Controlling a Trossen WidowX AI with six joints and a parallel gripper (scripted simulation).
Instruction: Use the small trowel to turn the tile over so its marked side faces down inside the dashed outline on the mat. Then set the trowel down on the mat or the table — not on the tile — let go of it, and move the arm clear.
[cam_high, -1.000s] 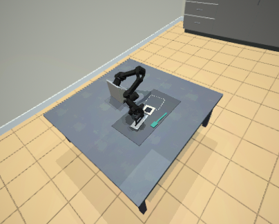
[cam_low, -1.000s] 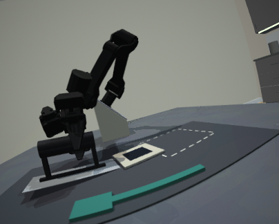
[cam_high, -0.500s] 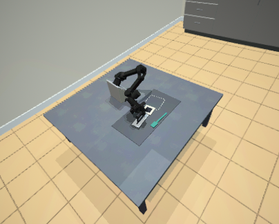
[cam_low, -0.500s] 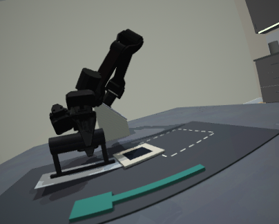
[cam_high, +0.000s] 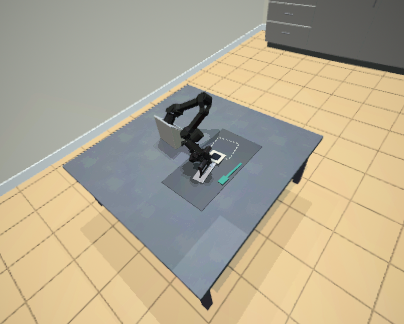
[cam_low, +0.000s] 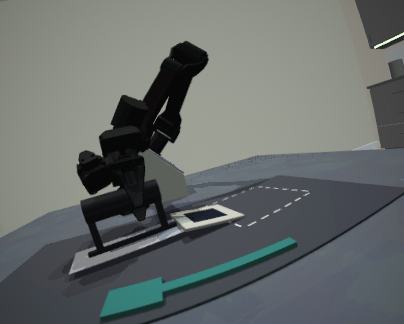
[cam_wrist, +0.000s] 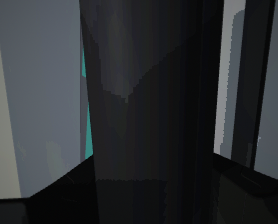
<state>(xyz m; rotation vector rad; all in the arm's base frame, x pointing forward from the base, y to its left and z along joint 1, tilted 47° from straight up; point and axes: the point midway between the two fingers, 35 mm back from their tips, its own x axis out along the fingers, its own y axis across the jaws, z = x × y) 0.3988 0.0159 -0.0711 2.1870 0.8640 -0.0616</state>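
Right now the white tile is 40 mm behind my gripper tip, 100 mm to the left of it and 50 mm below it. Also, from my gripper tip: dark mat (20 mm behind, 50 mm to the left, 80 mm below); black handled tool (30 mm behind, 10 mm below); teal trowel (120 mm ahead, 40 mm to the left, 50 mm below).
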